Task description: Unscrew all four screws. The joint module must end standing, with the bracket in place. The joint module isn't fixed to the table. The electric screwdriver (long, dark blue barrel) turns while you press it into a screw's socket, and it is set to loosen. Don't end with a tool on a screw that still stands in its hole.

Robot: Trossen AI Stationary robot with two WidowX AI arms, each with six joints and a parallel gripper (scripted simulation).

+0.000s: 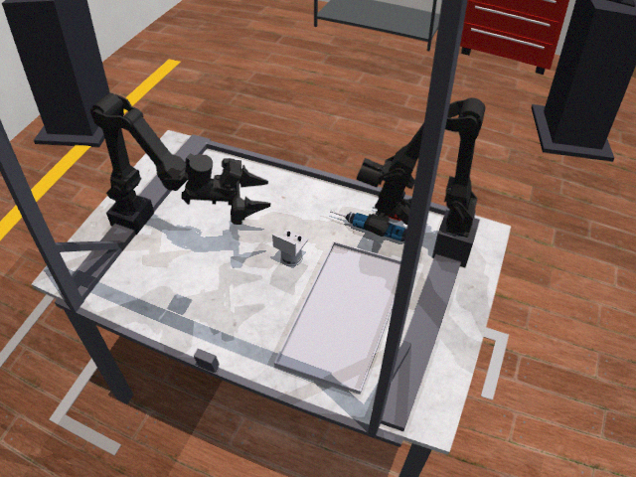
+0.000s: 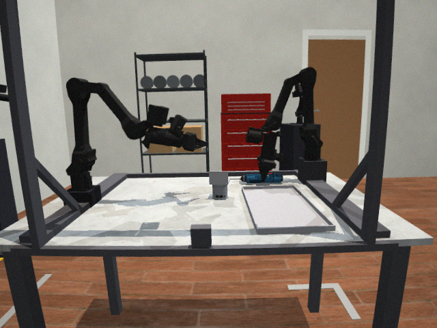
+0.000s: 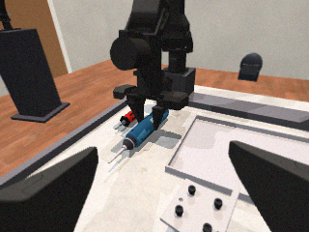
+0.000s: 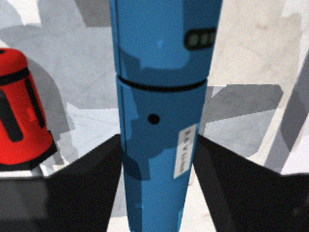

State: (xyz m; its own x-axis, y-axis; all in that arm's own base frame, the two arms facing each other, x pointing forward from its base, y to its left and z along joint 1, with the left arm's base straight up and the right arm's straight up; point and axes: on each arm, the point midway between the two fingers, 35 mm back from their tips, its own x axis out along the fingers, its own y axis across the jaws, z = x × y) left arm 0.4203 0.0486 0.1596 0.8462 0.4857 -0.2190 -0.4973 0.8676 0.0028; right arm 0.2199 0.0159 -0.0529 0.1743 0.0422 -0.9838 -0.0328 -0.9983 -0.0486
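Observation:
The red screwdriver is 70 mm ahead of my right hand, 30 mm below it and 20 mm to the right of it. From my right hand the other things lie so: joint module 240 mm to the left, 120 mm behind, 20 mm below; then screwdriver bit 130 mm to the left, 40 mm ahead, 30 mm below; then grey bracket 240 mm to the left, 130 mm behind, 20 mm above.

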